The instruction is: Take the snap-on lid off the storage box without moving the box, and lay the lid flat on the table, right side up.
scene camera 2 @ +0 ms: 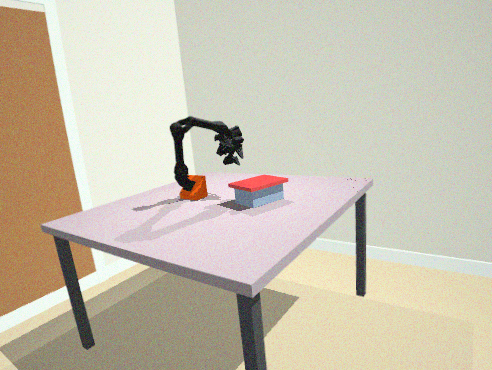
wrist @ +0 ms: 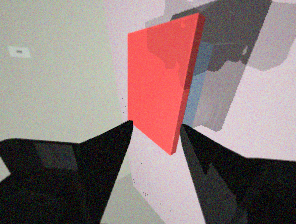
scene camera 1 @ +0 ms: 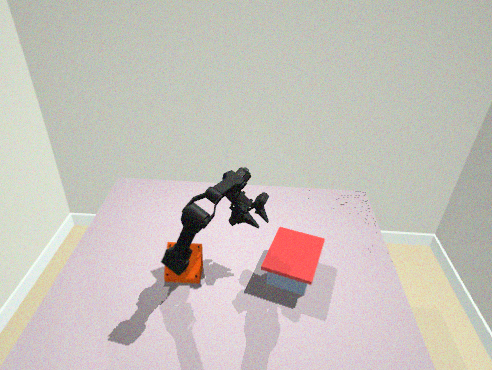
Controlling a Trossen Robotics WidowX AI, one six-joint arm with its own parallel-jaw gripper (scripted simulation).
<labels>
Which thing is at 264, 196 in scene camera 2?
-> A storage box.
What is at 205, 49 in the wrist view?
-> A storage box.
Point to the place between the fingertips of my gripper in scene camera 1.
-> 263, 225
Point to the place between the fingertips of my gripper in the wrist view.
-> At 156, 126
</labels>
